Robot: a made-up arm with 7 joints. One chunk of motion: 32 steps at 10 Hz.
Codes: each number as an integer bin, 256 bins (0 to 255) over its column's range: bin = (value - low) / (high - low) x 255, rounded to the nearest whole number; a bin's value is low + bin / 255 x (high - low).
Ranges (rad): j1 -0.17..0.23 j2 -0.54..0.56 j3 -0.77..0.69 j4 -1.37..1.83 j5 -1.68..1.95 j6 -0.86..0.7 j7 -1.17..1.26
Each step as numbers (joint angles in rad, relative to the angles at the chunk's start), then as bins.
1 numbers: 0.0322 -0.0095 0.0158 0.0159 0.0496 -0.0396 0.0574
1 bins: 129 123 137 110 122 134 129
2 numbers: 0.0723 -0.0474 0.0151 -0.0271 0.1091 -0.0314 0.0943
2 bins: 154 114 137 107 126 135 133
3 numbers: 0.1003 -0.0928 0.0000 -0.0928 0.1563 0.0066 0.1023
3 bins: 172 104 134 102 129 142 134
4 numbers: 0.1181 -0.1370 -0.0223 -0.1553 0.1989 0.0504 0.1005
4 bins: 184 93 131 97 132 149 133
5 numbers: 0.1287 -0.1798 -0.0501 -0.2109 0.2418 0.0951 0.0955
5 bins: 190 84 126 92 135 156 133
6 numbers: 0.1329 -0.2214 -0.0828 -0.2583 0.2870 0.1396 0.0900
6 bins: 193 74 120 89 138 163 132
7 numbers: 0.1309 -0.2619 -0.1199 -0.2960 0.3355 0.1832 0.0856
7 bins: 192 64 114 86 142 171 132
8 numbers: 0.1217 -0.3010 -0.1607 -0.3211 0.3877 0.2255 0.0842
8 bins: 186 55 106 84 145 177 132
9 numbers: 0.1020 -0.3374 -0.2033 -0.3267 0.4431 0.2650 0.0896
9 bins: 173 47 99 83 149 184 132
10 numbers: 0.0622 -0.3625 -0.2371 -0.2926 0.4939 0.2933 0.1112
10 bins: 148 41 93 86 153 189 134
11 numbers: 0.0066 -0.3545 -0.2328 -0.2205 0.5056 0.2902 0.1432
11 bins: 113 43 94 92 154 188 138
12 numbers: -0.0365 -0.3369 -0.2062 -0.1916 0.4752 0.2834 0.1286
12 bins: 85 47 98 94 151 187 136
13 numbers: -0.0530 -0.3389 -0.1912 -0.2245 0.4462 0.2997 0.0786
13 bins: 75 47 101 91 149 190 131
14 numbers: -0.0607 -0.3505 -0.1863 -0.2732 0.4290 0.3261 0.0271
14 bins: 70 44 102 87 148 194 126
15 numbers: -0.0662 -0.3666 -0.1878 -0.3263 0.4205 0.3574 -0.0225
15 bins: 66 40 102 83 148 199 120
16 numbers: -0.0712 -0.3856 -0.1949 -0.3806 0.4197 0.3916 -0.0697
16 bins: 63 36 100 79 147 205 115
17 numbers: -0.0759 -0.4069 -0.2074 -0.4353 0.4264 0.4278 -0.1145
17 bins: 60 31 98 74 148 211 111
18 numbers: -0.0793 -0.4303 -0.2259 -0.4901 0.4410 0.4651 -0.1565
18 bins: 58 25 95 70 149 217 106
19 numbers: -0.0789 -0.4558 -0.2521 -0.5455 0.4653 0.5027 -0.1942
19 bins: 58 20 90 66 151 223 102
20 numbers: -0.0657 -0.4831 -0.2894 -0.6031 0.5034 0.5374 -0.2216
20 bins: 66 13 84 61 153 228 100
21 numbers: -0.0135 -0.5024 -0.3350 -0.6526 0.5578 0.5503 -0.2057
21 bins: 100 9 76 57 157 231 101
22 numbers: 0.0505 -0.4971 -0.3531 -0.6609 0.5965 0.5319 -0.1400
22 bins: 141 10 73 57 160 228 108
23 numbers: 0.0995 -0.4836 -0.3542 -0.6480 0.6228 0.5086 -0.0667
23 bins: 172 13 73 58 162 224 116
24 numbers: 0.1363 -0.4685 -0.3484 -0.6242 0.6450 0.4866 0.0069
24 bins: 195 17 74 59 163 220 124
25 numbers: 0.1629 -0.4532 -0.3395 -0.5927 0.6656 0.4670 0.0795
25 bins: 212 20 75 62 165 217 131
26 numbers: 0.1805 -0.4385 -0.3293 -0.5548 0.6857 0.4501 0.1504
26 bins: 223 24 77 65 166 214 139
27 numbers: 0.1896 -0.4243 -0.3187 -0.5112 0.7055 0.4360 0.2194
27 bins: 229 27 79 68 168 212 146
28 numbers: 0.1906 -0.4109 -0.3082 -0.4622 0.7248 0.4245 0.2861
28 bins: 230 30 81 72 169 210 153
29 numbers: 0.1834 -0.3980 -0.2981 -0.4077 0.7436 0.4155 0.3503
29 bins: 225 33 82 77 170 208 160
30 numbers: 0.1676 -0.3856 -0.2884 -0.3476 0.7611 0.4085 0.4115
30 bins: 215 36 84 81 171 207 166
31 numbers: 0.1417 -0.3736 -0.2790 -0.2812 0.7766 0.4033 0.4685
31 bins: 199 39 86 87 173 207 172
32 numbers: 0.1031 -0.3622 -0.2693 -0.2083 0.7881 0.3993 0.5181
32 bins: 174 41 87 93 173 206 177
